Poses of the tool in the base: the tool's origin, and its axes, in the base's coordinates. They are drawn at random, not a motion.
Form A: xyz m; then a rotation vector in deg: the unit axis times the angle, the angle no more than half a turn.
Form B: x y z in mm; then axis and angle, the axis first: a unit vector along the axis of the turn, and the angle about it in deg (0 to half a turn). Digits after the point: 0 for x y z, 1 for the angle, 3 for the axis.
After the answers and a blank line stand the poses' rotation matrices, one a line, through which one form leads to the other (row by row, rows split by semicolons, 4 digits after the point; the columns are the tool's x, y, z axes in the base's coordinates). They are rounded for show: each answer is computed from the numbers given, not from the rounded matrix.
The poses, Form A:
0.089, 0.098, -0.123, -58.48, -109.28, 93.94
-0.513, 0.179, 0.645, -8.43, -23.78, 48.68
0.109, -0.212, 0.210, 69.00, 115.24, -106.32
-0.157, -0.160, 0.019, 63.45, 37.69, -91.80
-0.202, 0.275, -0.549, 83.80, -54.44, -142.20
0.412, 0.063, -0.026, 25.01, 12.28, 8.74
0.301, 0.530, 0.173, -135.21, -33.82, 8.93
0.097, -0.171, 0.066, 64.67, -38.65, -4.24
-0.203, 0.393, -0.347, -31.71, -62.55, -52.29
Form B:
89, 98, -123, -0.376, -0.703, 0.604, 155.5
-513, 179, 645, -0.154, -0.434, 0.888, 54.8
109, -212, 210, 0.403, 0.673, -0.621, 171.3
-157, -160, 19, 0.539, 0.320, -0.779, 117.8
-202, 275, -549, 0.482, -0.313, -0.818, 173.8
412, 63, -26, 0.856, 0.421, 0.299, 29.2
301, 530, 173, -0.968, -0.242, 0.064, 139.7
97, -171, 66, 0.857, -0.512, -0.056, 75.5
-203, 393, -347, -0.362, -0.715, -0.598, 87.5

-0.6400 0.2544 -0.7250; 0.7550 0.0330 -0.6549; -0.1427 -0.9665 -0.2132
0.5860 -0.6975 -0.4124; 0.7540 0.6558 -0.0376; 0.2967 -0.2889 0.9102
-0.6659 0.6327 -0.3954; 0.4450 -0.0886 -0.8911; -0.5988 -0.7694 -0.2225
-0.0407 0.9422 -0.3325; -0.4368 -0.3161 -0.8422; -0.8986 0.1109 0.4244
-0.5306 -0.2128 -0.8205; -0.3895 -0.7985 0.4590; -0.7529 0.5631 0.3408
0.9661 -0.1002 0.2377; 0.1918 0.8954 -0.4019; -0.1726 0.4339 0.8843
0.8895 0.3717 -0.2658; 0.4545 -0.6589 0.5994; 0.0477 -0.6540 -0.7550
0.8012 -0.2744 -0.5319; -0.3831 0.4476 -0.8080; 0.4597 0.8511 0.2534
0.1696 0.8450 -0.5072; -0.3494 0.5328 0.7708; 0.9215 0.0465 0.3856

